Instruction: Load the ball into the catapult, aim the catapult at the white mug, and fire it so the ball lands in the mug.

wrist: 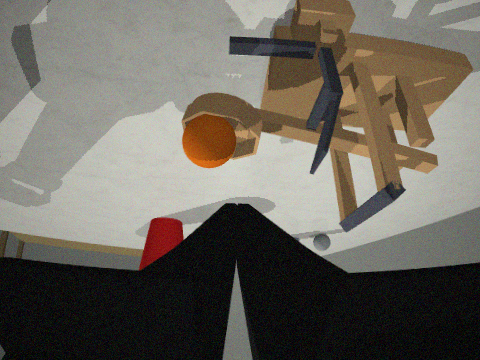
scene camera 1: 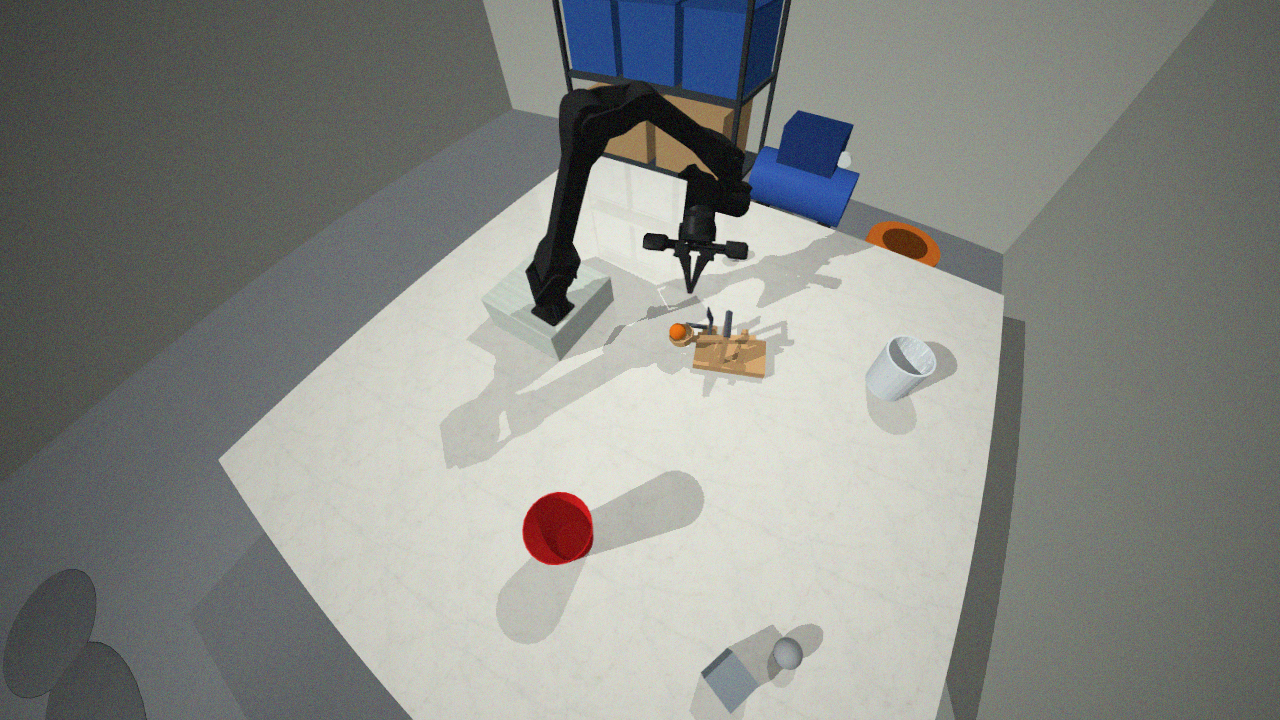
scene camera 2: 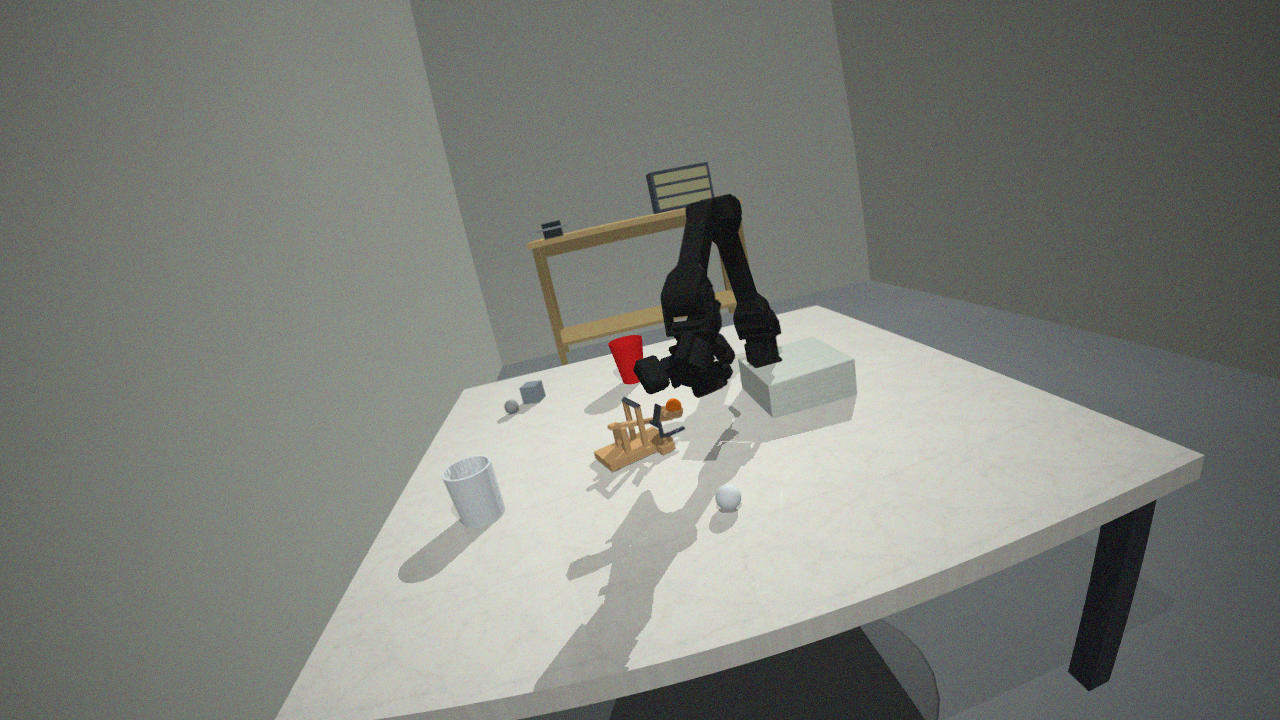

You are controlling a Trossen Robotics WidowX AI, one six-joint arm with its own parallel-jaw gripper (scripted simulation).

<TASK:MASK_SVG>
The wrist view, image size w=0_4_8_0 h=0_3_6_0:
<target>gripper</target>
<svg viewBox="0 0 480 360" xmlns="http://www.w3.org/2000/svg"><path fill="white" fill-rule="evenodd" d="M0 257L0 344L5 351L5 355L1 360L223 359L225 336L227 336L229 304L231 304L236 265L237 273L239 273L241 296L243 296L245 319L247 319L249 347L251 347L252 360L480 360L480 261L473 264L443 265L443 267L404 269L404 271L348 273L343 268L337 268L331 261L324 260L323 257L305 247L300 241L295 240L295 237L289 235L285 229L283 231L283 229L277 227L263 213L260 213L249 204L225 203L209 219L205 220L199 228L193 229L191 235L185 237L180 244L177 244L171 251L165 253L165 255L159 257L157 261L153 261L144 269L140 269L140 271L53 264L51 261Z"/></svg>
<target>wooden catapult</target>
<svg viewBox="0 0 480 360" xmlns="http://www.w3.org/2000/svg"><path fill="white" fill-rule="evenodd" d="M296 0L291 25L275 25L272 39L229 37L228 55L269 56L261 109L229 93L208 93L188 104L181 123L185 131L201 115L228 120L236 133L232 160L256 155L261 132L315 144L311 175L329 148L340 209L339 225L348 232L405 192L400 169L428 175L439 165L435 153L416 148L427 148L435 141L427 119L473 68L464 53L349 33L356 15L348 0ZM348 153L368 157L375 171L377 192L359 208ZM395 129L405 131L409 147L397 144ZM343 127L364 128L365 135L345 131Z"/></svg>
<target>orange ball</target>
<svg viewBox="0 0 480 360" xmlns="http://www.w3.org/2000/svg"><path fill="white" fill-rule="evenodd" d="M196 117L196 119L193 119L184 131L183 147L185 156L193 164L203 168L216 168L227 163L236 148L236 133L228 120L224 120L223 117L211 115Z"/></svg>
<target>red cup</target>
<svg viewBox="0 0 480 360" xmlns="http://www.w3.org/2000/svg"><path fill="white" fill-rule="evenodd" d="M181 221L173 219L173 217L155 217L155 219L151 220L147 241L145 241L143 255L141 255L139 271L153 263L153 261L157 261L159 257L171 251L171 249L184 240L183 223Z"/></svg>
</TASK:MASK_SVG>
